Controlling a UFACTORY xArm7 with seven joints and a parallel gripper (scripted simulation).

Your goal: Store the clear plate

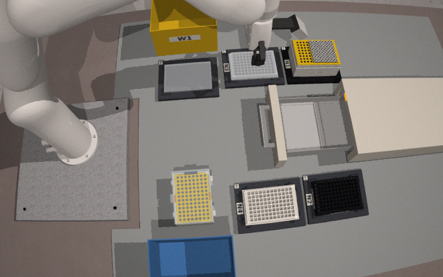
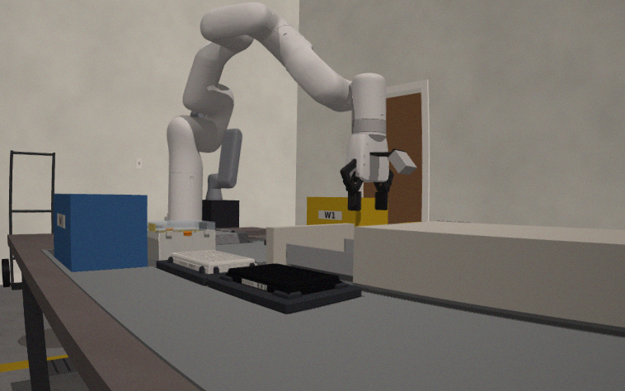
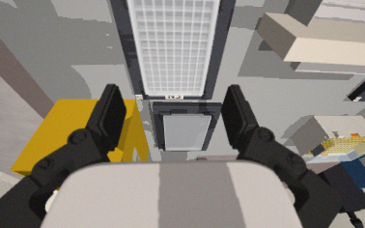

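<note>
Right now my hand is 80 mm above the clear plate. The rest, counted from my hand: yellow bin (160 mm to the left, 160 mm behind, 60 mm below); yellow rack (160 mm ahead, 50 mm below, 30 mm to the right); flat clear lid (180 mm behind, 90 mm below, 10 mm to the left).
</note>
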